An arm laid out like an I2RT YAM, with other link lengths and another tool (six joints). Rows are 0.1 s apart.
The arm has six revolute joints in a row. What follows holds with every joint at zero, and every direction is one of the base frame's.
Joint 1 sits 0.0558 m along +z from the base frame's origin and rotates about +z.
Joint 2 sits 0.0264 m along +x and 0.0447 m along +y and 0.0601 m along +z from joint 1 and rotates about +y.
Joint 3 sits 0.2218 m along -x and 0.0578 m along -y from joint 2 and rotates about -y.
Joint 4 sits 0.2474 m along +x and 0.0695 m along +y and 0.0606 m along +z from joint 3 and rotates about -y.
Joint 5 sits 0.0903 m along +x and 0.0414 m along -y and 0.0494 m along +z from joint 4 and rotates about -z.
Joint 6 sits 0.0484 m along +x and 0.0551 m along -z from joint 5 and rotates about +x.
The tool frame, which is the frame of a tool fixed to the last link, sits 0.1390 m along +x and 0.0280 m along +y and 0.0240 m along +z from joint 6; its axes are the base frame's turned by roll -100.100, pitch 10.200 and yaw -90.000 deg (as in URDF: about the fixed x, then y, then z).
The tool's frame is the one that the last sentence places.
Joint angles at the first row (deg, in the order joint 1, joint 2, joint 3, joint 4, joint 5, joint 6):
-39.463, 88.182, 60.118, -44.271, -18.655, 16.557
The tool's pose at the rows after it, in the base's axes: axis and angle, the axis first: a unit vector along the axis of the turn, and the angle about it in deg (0 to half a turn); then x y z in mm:
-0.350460 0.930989 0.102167 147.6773 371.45 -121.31 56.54
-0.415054 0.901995 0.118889 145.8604 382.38 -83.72 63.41
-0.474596 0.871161 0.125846 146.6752 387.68 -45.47 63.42
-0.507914 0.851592 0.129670 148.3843 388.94 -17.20 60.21
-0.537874 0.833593 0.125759 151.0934 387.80 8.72 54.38
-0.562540 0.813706 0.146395 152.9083 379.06 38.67 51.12
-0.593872 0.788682 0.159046 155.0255 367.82 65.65 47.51
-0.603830 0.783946 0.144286 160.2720 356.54 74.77 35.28
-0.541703 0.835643 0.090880 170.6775 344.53 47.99 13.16
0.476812 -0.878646 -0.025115 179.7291 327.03 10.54 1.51
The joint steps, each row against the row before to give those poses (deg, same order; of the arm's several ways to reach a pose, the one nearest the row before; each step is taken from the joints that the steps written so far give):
1.858, -0.002, -0.024, 2.076, -11.868, -7.060
4.371, 0.002, 0.024, 0.240, -3.060, -2.907
5.464, 0.000, -0.001, -0.087, 0.021, -2.361
4.633, -0.001, -0.021, -0.154, 1.399, -0.285
4.875, 0.002, 0.000, -0.217, 2.798, 0.001
4.198, -0.001, 0.000, -1.880, 0.066, 0.001
3.999, -0.001, 0.000, -1.837, 0.459, -1.290
3.629, 0.001, -0.001, -1.878, 5.267, 0.721
2.752, 0.000, 0.002, -2.996, 13.377, 9.004
1.400, 0.001, -0.001, -3.933, 13.026, 8.088

